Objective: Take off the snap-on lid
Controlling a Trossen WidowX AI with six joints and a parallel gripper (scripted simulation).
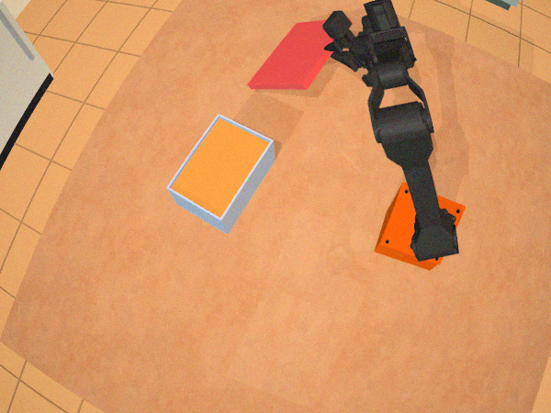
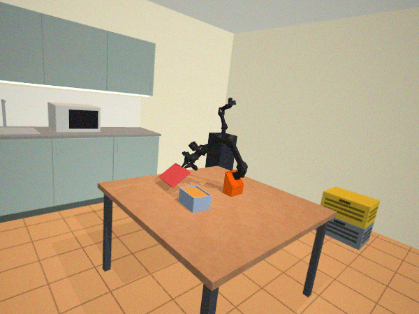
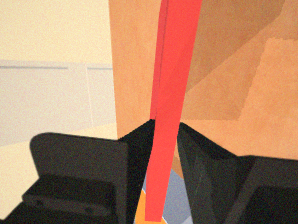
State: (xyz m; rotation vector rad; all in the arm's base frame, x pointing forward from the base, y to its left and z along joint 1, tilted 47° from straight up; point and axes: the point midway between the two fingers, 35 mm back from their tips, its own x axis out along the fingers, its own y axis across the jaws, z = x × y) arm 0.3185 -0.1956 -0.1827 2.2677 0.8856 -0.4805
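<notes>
My gripper tip is 7 cm short of the red lid, 1 cm to the left of it and 5 cm above it. Round my gripper tip: storage box 10 cm ahead, 32 cm to the left, 11 cm below.
</notes>
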